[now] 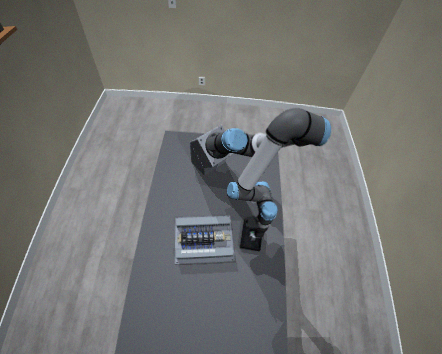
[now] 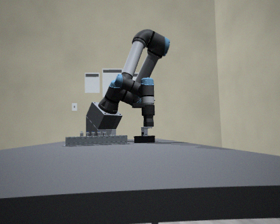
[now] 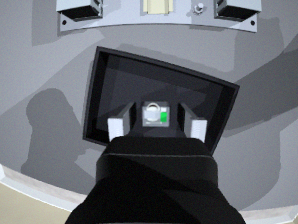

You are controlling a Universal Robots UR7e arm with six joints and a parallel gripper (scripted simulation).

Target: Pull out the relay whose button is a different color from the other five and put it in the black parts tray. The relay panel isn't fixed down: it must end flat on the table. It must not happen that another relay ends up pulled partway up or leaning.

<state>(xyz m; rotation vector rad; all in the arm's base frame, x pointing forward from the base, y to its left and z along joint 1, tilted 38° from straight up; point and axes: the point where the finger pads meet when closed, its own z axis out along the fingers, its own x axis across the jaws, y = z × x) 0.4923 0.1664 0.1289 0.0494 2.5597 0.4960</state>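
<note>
The black parts tray lies 2 cm below my hand. Round my hand: grey relay panel 27 cm to the right, 2 cm below, 2 cm ahead.
</note>
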